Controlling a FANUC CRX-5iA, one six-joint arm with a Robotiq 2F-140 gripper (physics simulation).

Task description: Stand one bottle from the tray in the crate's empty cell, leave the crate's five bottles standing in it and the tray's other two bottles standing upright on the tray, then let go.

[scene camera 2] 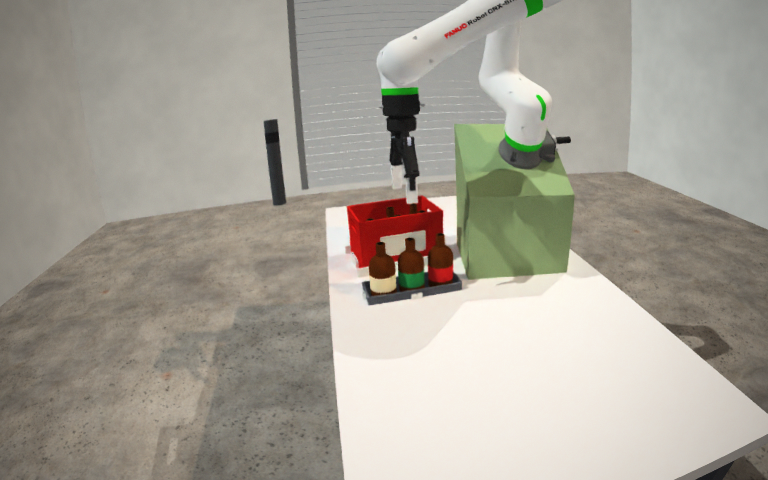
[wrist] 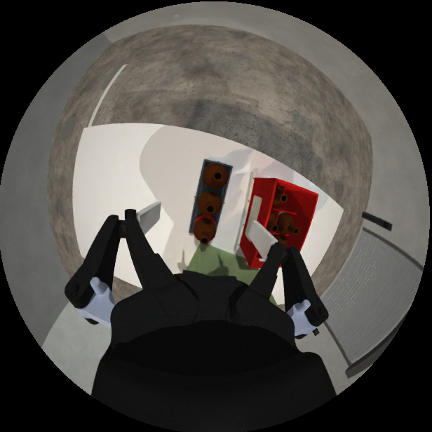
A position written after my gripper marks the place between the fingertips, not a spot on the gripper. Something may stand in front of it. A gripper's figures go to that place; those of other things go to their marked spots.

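My gripper (scene camera 2: 404, 195) is 1.13 m from the lens, and there's a green-labelled bottle (scene camera 2: 410, 262) that is 1.18 m from the lens.
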